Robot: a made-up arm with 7 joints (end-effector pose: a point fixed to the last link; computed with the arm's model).
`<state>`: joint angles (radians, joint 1 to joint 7).
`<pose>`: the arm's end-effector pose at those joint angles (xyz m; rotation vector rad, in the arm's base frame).
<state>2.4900 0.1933 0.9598 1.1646 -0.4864 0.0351 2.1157</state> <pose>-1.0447 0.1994 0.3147 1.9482 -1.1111 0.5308</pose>
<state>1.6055 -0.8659 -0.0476 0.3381 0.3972 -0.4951 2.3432</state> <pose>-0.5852 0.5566 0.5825 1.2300 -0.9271 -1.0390</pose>
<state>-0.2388 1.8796 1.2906 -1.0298 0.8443 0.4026 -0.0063</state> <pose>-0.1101 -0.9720 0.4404 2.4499 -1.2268 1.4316</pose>
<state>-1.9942 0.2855 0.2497 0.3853 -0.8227 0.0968 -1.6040</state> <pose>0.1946 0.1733 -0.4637 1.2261 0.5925 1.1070</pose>
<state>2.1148 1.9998 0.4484 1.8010 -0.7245 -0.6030 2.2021</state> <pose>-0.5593 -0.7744 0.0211 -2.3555 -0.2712 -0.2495</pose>
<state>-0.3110 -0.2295 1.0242 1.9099 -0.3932 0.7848 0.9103</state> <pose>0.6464 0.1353 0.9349 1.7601 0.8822 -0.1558</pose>
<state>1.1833 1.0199 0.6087 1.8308 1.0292 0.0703 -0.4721</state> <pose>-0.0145 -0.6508 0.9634 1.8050 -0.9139 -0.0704</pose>
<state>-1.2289 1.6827 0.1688 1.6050 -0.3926 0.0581 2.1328</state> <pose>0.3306 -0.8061 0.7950 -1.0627 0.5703 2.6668</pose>
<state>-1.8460 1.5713 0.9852 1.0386 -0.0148 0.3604 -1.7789</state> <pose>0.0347 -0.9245 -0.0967 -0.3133 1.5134 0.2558</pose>
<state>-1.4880 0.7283 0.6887 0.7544 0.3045 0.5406 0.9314</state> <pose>0.3030 -0.5949 -0.3329 -0.5635 0.7329 -2.3440</pose>
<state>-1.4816 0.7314 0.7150 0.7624 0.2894 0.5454 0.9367</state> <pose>0.3097 -0.5899 -0.3364 -0.5624 0.7282 -2.3287</pose>
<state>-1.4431 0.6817 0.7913 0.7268 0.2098 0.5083 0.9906</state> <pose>0.3473 -0.5065 -0.3832 -0.6157 0.7868 -2.2000</pose>
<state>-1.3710 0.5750 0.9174 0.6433 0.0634 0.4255 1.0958</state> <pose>0.3951 -0.3234 -0.4513 -0.7280 0.8579 -1.9389</pose>
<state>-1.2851 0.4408 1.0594 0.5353 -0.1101 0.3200 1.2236</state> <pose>0.4043 -0.0904 -0.4896 -0.8588 0.8494 -1.6128</pose>
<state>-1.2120 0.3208 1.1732 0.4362 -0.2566 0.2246 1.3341</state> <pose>0.3674 0.0975 -0.4889 -0.9567 0.7638 -1.3339</pose>
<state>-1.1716 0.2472 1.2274 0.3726 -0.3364 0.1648 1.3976</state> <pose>0.3299 0.1939 -0.4769 -1.0032 0.6857 -1.1780</pose>
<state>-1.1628 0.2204 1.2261 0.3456 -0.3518 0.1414 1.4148</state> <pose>0.3192 0.2223 -0.4700 -1.0140 0.6606 -1.1351</pose>
